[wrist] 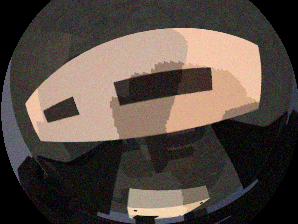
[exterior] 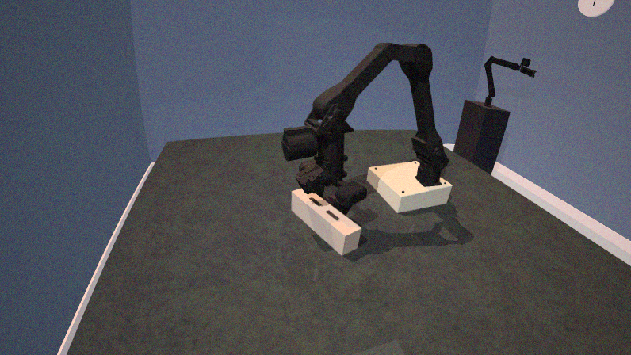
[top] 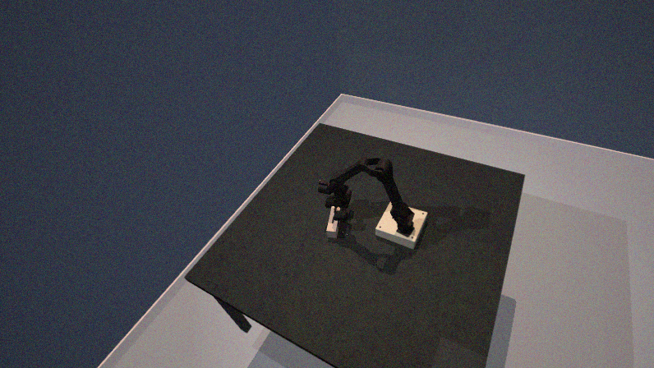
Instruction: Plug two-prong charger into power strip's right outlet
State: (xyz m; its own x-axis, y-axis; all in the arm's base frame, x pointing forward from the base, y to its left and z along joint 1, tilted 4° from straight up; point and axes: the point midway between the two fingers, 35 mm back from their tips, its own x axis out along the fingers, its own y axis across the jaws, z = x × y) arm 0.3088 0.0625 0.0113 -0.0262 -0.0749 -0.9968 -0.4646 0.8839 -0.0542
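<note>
Right now my gripper tip is 20 mm short of the dark charger, 10 mm to the right of it and 10 mm below it.
</note>
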